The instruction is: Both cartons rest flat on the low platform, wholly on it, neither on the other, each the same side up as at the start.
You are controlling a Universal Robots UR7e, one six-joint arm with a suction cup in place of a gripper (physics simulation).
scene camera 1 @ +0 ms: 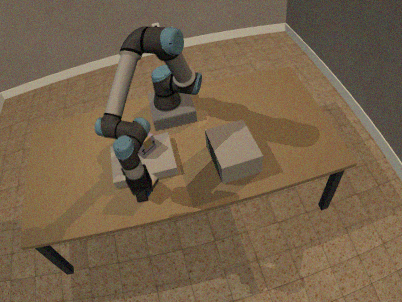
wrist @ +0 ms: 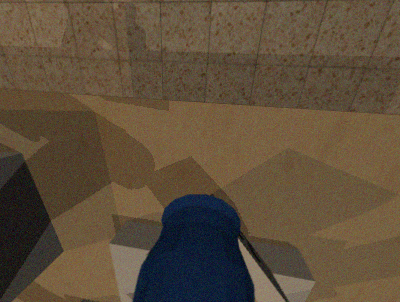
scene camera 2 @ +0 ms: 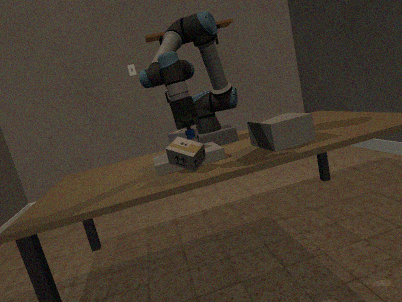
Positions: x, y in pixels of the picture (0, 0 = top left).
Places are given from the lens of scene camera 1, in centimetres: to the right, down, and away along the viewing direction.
low grey platform (scene camera 1: 161, 162): -19, 6, 160
